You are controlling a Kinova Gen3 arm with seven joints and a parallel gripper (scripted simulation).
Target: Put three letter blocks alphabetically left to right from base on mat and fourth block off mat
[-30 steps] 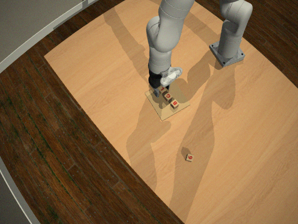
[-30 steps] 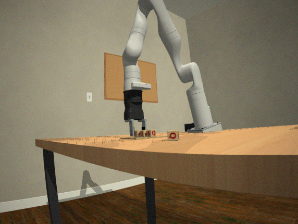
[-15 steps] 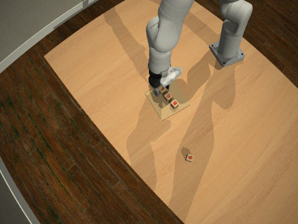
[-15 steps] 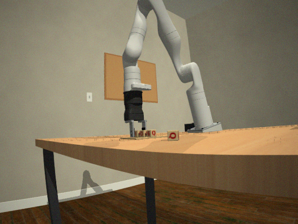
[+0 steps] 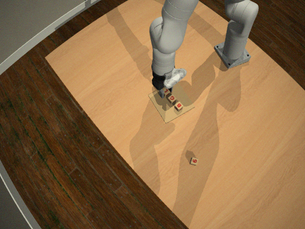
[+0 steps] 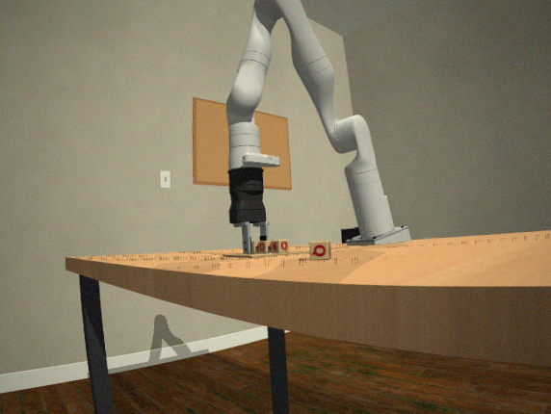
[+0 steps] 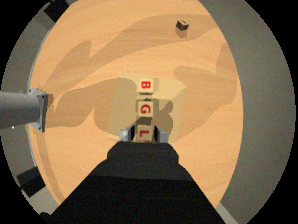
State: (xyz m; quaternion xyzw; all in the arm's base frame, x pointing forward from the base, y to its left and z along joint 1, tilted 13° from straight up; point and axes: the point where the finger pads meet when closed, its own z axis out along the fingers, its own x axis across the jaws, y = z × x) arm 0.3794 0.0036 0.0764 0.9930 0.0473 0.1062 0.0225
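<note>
My gripper is now 40 mm to the right of the tan mat and 20 mm above it. From my hand the other things lie so: block marked B: 10 mm behind, 80 mm to the left, 10 mm below.
</note>
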